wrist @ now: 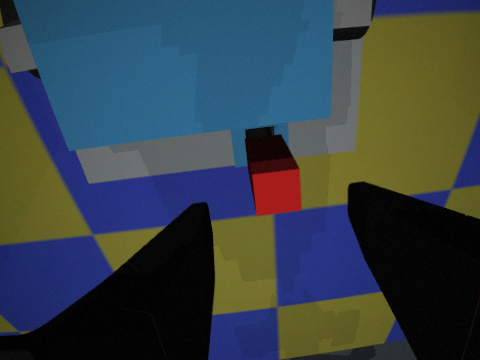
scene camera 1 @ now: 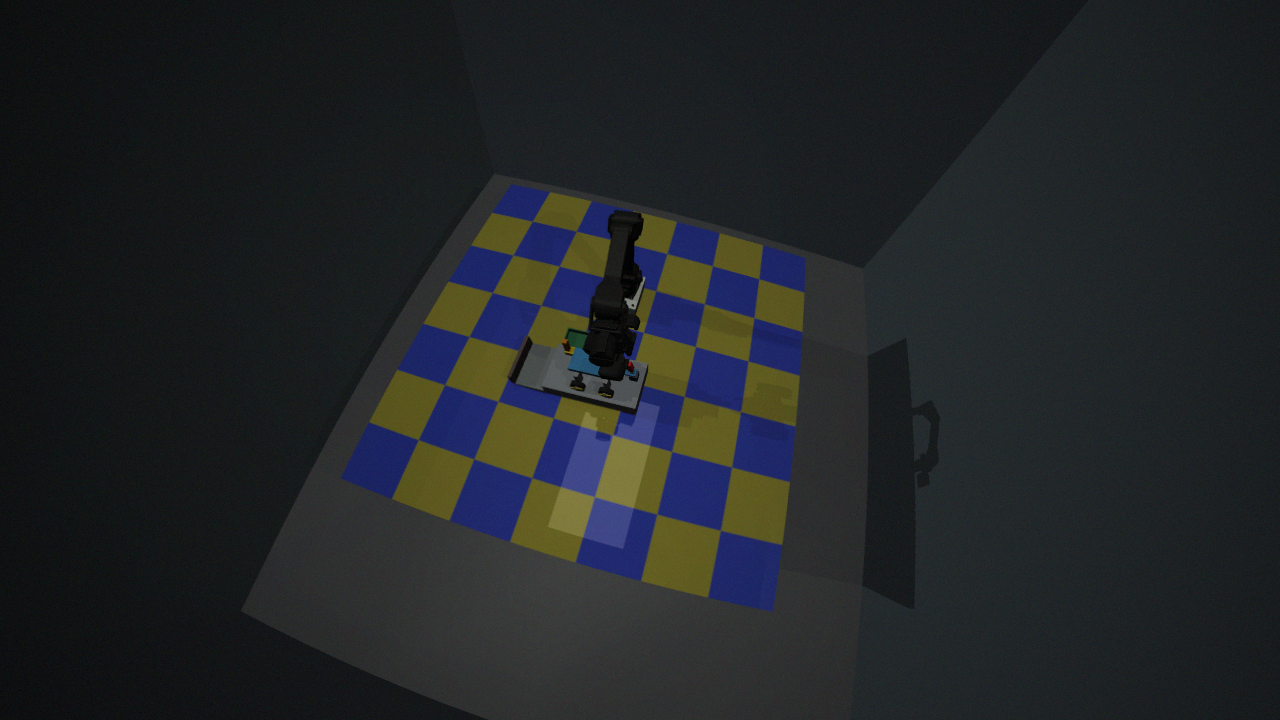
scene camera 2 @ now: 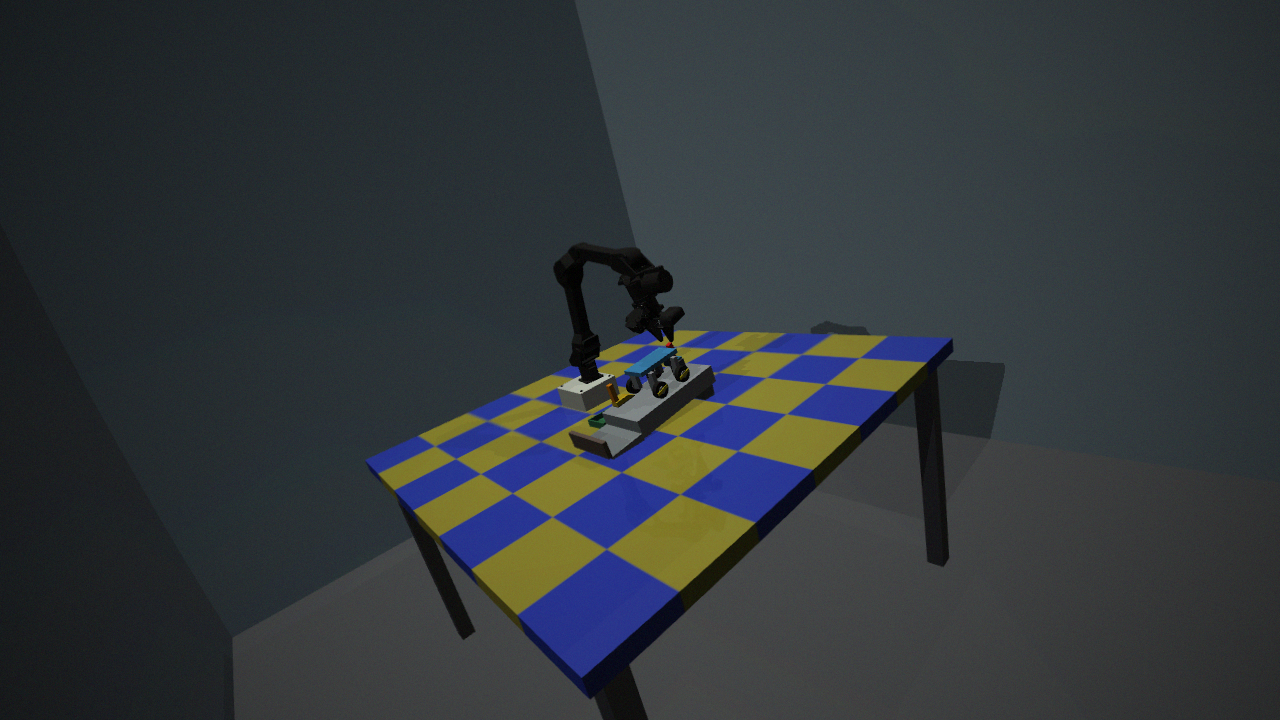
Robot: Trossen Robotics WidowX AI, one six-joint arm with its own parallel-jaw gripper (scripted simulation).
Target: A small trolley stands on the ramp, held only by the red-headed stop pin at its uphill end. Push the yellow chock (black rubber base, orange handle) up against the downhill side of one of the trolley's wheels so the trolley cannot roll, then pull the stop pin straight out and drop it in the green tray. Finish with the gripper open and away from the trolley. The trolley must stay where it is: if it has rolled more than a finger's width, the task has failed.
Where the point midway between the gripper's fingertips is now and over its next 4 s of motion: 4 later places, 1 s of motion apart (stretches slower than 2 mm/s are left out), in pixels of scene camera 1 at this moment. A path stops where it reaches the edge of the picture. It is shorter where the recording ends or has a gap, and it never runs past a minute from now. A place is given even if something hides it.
My gripper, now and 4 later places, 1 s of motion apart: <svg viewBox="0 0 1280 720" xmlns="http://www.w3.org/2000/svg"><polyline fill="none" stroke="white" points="627,362 631,369 630,366 630,363 641,363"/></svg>
